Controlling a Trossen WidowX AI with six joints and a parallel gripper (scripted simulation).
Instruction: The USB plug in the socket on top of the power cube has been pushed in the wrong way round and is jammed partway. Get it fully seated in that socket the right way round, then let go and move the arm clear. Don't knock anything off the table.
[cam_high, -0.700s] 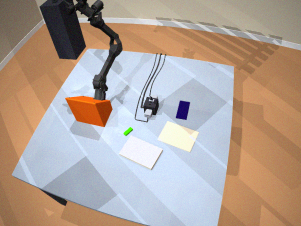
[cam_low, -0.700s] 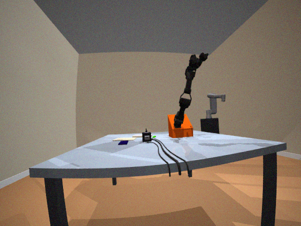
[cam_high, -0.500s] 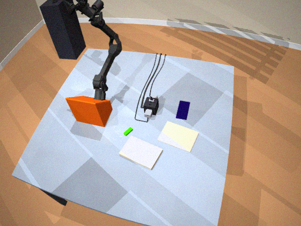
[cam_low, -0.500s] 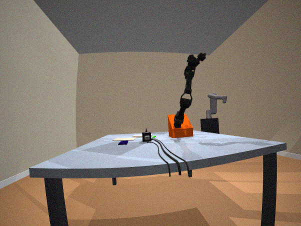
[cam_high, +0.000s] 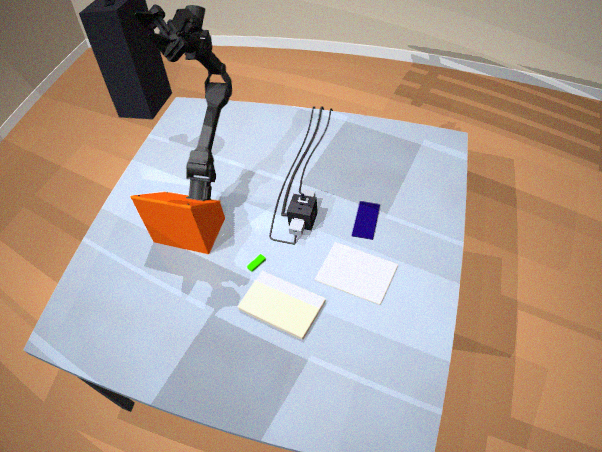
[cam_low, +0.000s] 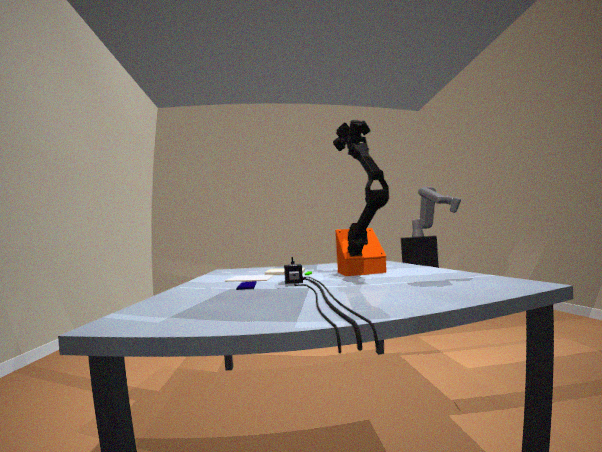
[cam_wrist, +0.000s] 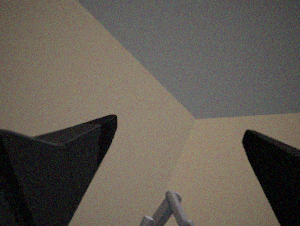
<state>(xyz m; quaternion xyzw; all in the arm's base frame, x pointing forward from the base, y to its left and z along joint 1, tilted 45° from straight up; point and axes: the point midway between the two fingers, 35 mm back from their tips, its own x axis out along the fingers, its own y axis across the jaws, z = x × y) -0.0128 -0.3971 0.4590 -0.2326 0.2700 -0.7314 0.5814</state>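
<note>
My gripper tip is now 65 cm above the USB plug, 34 cm short of it and 7 cm to the right of it. Also, from my gripper tip: green block (74 cm below, 24 cm ahead, 14 cm to the right); then dark blue block (74 cm below, 54 cm ahead, 9 cm to the left).
</note>
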